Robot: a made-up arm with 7 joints. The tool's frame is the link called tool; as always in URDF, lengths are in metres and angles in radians.
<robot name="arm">
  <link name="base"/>
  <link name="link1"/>
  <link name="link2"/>
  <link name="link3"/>
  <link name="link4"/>
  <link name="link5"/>
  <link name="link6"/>
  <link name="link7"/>
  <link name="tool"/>
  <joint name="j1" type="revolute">
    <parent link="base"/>
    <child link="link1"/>
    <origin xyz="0 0 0.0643"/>
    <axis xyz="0 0 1"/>
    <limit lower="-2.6" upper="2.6"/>
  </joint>
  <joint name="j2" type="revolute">
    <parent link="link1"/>
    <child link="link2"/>
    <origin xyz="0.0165 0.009 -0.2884"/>
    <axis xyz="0 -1 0"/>
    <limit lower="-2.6" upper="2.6"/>
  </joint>
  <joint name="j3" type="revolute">
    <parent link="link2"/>
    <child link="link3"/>
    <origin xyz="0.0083 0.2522 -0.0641"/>
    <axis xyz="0 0 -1"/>
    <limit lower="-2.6" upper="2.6"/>
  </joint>
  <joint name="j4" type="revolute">
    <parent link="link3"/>
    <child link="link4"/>
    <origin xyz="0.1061 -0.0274 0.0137"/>
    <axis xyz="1 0 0"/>
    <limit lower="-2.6" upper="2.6"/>
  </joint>
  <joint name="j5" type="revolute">
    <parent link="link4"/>
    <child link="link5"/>
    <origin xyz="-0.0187 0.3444 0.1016"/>
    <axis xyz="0 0 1"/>
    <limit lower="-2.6" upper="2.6"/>
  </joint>
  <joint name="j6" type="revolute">
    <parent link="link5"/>
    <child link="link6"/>
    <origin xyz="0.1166 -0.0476 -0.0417"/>
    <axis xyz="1 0 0"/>
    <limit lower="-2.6" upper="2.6"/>
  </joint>
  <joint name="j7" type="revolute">
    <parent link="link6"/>
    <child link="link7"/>
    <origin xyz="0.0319 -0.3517 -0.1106"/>
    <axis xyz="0 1 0"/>
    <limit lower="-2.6" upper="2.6"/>
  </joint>
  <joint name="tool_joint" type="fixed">
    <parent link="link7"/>
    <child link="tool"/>
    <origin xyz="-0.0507 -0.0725 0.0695"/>
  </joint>
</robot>
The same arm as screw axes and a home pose.
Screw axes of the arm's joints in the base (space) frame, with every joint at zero. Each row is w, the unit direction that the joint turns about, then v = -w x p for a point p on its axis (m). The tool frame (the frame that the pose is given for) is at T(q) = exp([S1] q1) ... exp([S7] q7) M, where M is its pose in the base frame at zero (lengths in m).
S1 = (0, 0, 1, 0.0000, 0.0000, 0.0000)
S2 = (0, -1, 0, -0.2241, 0.0000, -0.0165)
S3 = (0, 0, -1, -0.2612, 0.0248, 0.0000)
S4 = (1, 0, 0, 0.0000, -0.2745, -0.2338)
S5 = (0, 0, 1, 0.5782, -0.1122, 0.0000)
S6 = (1, 0, 0, 0.0000, -0.2146, -0.5306)
S7 = (0, 1, 0, 0.3252, 0.0000, 0.2607)
M: xyz 0.2100 0.1064 -0.2557 (m) quaternion w x y z 1 0 0 0
Joint limits (deg, base to tool): -148.97..148.97 -148.97..148.97 -148.97..148.97 -148.97..148.97 -148.97..148.97 -148.97..148.97 -148.97..148.97

